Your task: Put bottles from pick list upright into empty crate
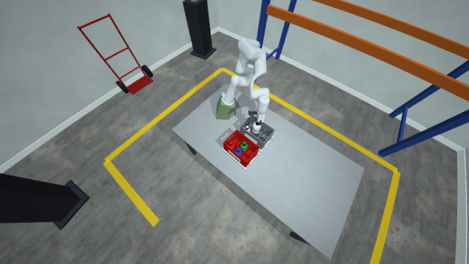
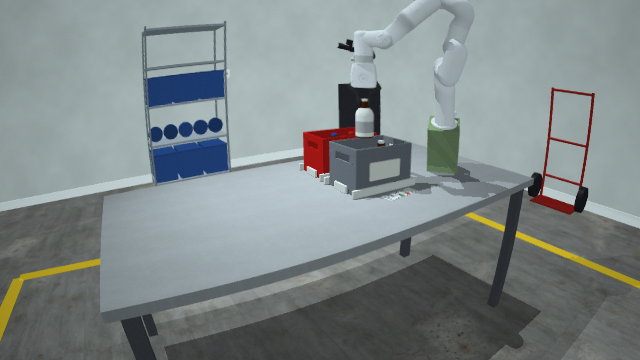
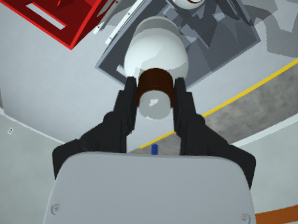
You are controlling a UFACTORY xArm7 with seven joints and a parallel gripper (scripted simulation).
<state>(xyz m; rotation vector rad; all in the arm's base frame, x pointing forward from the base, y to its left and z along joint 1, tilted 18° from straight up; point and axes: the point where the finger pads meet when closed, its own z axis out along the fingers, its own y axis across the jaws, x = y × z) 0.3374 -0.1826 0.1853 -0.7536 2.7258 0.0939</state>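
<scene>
The grey crate lies 25 cm below my hand, 4 cm to the left of it and 1 cm ahead of it. The rest, counted from my hand: red crate (25 cm below, 19 cm to the right, 5 cm behind); green-labelled bottle (25 cm below, 15 cm to the right, 3 cm behind); white-label bottle (25 cm below, 9 cm behind, 1 cm to the left).
</scene>
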